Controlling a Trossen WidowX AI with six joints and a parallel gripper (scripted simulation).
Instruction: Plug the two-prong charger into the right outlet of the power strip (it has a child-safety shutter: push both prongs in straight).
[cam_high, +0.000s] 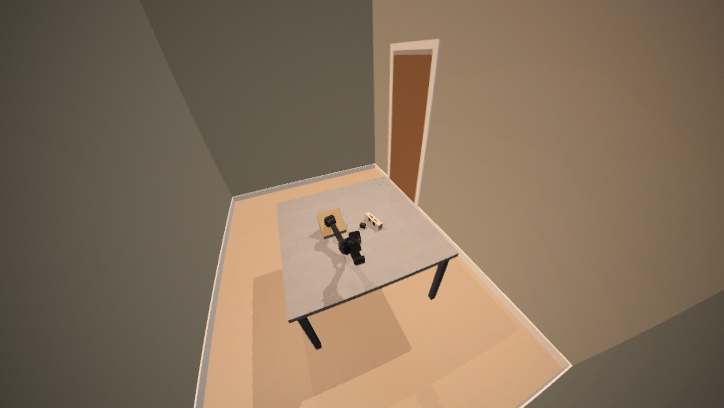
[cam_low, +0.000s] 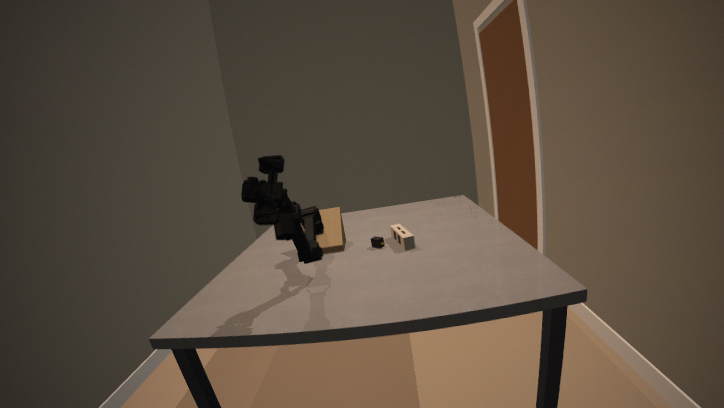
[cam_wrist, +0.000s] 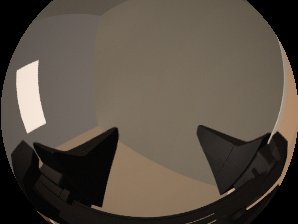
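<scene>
The charger is 29 cm ahead of my gripper tip, 55 cm to the left of it and 42 cm below it.
</scene>
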